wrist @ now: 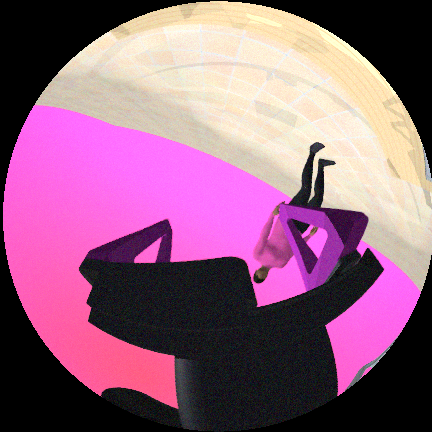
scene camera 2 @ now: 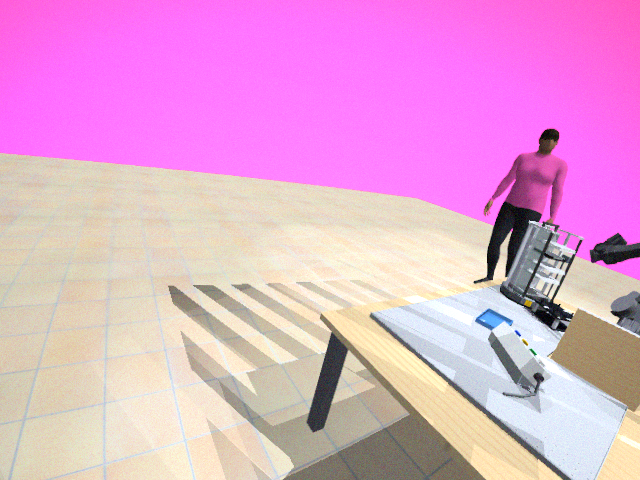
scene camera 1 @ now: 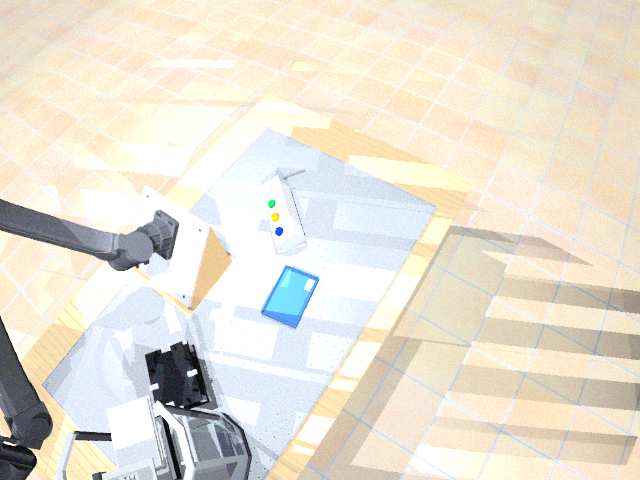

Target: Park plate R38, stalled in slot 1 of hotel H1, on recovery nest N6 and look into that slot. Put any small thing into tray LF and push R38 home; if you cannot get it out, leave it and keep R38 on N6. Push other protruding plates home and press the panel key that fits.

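Frame: origin at the arm's base, x back, y right, z up, level; centimetres.
Seen in the pictures: gripper, between the fingertips: [wrist: 225, 217]; arm's base, origin of its link: [scene camera 2: 619, 343] [scene camera 1: 165, 234].
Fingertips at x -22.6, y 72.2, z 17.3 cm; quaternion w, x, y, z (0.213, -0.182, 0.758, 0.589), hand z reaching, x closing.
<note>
Pixels of each thing's top centre, then the offset from my fingertips to it.
- hotel, centre of its top: [scene camera 1: 113, 471] [scene camera 2: 558, 225] dx -19.9, dy -32.3, dz +9.0 cm
- low black nest-like fixture, centre of its top: [scene camera 1: 169, 375] [scene camera 2: 559, 307] dx -2.5, dy -44.3, dz -23.4 cm
- blue tray, centre of its top: [scene camera 1: 290, 294] [scene camera 2: 495, 319] dx -13.2, dy -80.2, dz -29.2 cm
- panel, centre of its top: [scene camera 1: 280, 204] [scene camera 2: 524, 340] dx +3.4, dy -99.4, dz -22.6 cm
My gripper [wrist: 225, 217] is open and empty in the wrist view, its two purple fingers wide apart against the background. It is away from the hotel, tray and panel. The hotel [scene camera 1: 219, 444] [scene camera 2: 528, 263], a clear-walled rack with several pale shelves, stands at one end of the mat; slot and plate labels are unreadable, so R38 cannot be singled out. A low black nest-like fixture [scene camera 1: 173, 377] [scene camera 2: 555, 316] sits beside it. The blue tray [scene camera 1: 289, 297] [scene camera 2: 493, 319] lies flat. The panel [scene camera 1: 294, 222] [scene camera 2: 511, 351] has green, yellow and blue keys on its sloped face.
A wedge-shaped mount [scene camera 1: 206, 266] [scene camera 2: 599, 351] carries the arm's flange near the panel and tray. Dark arm links [scene camera 1: 62, 232] [scene camera 2: 617, 250] reach past the mount and hotel side. A cable trails from the panel. A person [scene camera 2: 535, 180] [wrist: 277, 245] stands beyond the hotel.
</note>
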